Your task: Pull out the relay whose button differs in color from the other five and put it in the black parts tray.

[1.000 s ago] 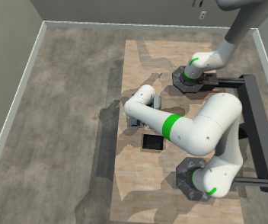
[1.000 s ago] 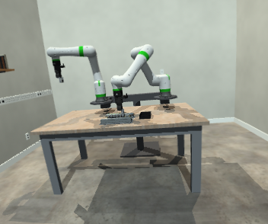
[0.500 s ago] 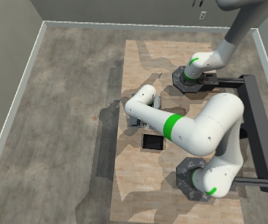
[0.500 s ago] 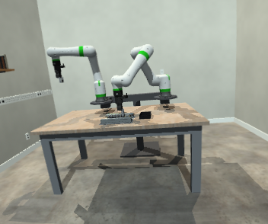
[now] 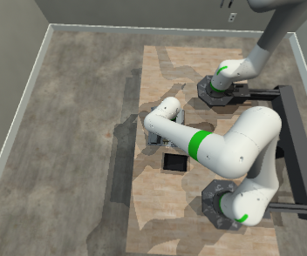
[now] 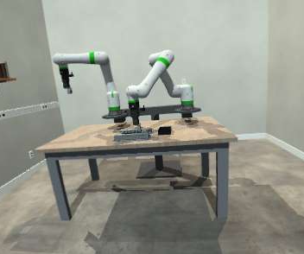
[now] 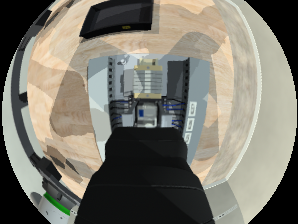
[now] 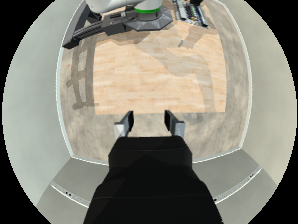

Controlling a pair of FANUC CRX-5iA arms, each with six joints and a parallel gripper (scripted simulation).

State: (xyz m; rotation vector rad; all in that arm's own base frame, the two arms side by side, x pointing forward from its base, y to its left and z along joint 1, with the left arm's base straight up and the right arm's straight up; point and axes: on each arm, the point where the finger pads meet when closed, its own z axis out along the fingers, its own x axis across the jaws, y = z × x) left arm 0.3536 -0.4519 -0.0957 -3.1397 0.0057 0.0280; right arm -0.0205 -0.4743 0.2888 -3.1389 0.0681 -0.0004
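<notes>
The relay panel is 60 mm to the right of my left hand and 40 mm below it. Round my left hand: black parts tray (70 mm behind, 220 mm to the left, 50 mm below).
</notes>
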